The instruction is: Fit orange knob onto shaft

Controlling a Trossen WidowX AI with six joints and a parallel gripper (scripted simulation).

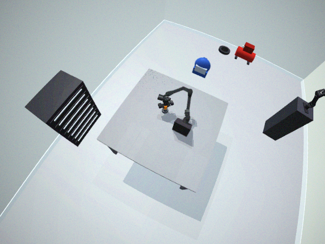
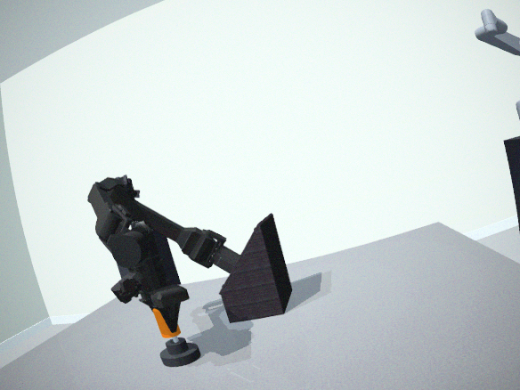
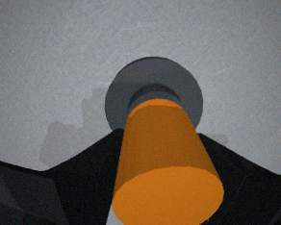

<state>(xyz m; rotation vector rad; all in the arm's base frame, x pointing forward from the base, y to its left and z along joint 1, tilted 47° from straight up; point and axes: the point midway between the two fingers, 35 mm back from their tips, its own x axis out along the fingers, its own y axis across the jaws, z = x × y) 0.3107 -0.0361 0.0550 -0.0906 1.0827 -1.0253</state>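
Right now the orange knob is 30 mm above my gripper tip. The rest, counted from my gripper tip: dark round pedestal: 40 mm below.
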